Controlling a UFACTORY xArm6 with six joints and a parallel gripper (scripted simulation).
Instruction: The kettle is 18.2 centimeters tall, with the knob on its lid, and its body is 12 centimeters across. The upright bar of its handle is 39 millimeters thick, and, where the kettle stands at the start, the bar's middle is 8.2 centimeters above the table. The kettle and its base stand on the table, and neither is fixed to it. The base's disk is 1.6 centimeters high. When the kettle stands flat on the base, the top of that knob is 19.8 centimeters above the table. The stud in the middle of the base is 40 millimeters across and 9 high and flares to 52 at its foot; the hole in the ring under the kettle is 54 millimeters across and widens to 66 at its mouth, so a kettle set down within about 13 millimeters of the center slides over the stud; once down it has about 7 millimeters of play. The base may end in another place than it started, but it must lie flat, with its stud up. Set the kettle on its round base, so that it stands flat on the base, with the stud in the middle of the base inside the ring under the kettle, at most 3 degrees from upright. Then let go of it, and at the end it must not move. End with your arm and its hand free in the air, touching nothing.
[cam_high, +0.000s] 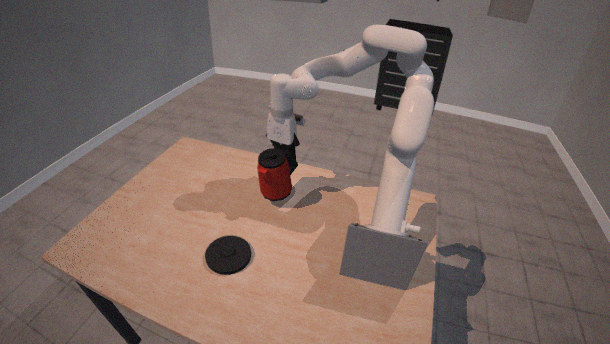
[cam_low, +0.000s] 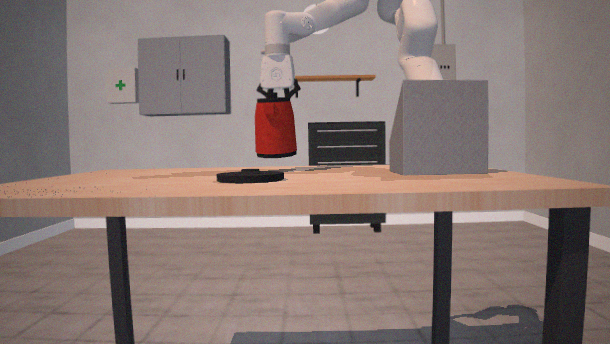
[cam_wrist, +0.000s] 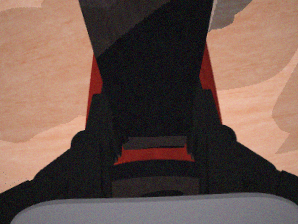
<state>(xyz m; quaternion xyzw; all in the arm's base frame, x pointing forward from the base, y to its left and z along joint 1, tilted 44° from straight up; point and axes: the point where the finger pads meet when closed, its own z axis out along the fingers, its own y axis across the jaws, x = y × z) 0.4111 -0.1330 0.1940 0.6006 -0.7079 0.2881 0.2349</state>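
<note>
Right now my hand is 5 cm above the red kettle and 3 cm to the right of it. Round my hand: black round base 36 cm to the left, 18 cm below, 5 cm ahead.
</note>
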